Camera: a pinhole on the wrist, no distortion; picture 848 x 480 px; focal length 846.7 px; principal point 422.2 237.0 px. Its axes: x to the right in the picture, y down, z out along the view. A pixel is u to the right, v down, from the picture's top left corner.
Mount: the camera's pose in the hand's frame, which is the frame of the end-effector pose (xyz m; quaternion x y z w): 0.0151 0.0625 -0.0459 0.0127 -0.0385 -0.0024 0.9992
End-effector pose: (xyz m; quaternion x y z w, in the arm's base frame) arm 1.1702 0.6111 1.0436 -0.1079 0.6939 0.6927 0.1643
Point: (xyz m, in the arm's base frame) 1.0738 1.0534 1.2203
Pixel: outside the picture
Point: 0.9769 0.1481 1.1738
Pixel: behind the camera
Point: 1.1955 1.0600 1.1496
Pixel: 413.1 315.7
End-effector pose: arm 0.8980 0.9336 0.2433 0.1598 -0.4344 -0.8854 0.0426
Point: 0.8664 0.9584 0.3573
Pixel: 374.9 338.8
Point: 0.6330 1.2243 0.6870
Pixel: 578.3 432.8
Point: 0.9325 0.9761 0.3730
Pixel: outside the picture
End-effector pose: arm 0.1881 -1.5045 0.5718 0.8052 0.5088 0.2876 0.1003
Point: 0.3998 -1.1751 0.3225
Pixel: outside the picture
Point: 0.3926 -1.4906 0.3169
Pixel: 419.0 192.6
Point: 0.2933 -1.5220 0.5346
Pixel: 420.2 314.3
